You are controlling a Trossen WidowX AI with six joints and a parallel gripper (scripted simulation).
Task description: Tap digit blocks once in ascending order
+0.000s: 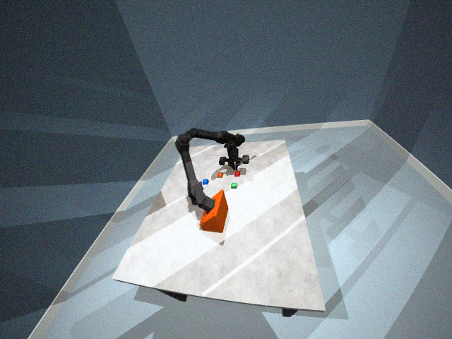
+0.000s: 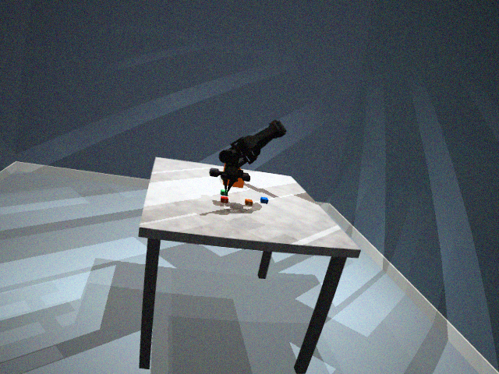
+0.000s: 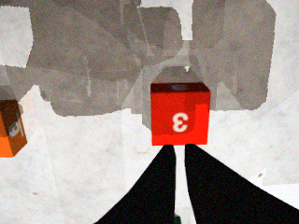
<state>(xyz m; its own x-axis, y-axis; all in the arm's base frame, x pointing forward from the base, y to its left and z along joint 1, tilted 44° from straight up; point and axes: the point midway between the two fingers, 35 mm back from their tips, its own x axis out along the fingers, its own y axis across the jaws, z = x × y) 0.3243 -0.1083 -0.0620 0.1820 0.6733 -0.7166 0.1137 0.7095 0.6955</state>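
Now: the red block 4 cm below my gripper tip. Round my gripper tip: orange block (12 cm to the left, 4 cm below, 1 cm ahead); then green block (10 cm behind, 4 cm below, 2 cm to the left); then blue block (21 cm to the left, 4 cm below, 4 cm behind).
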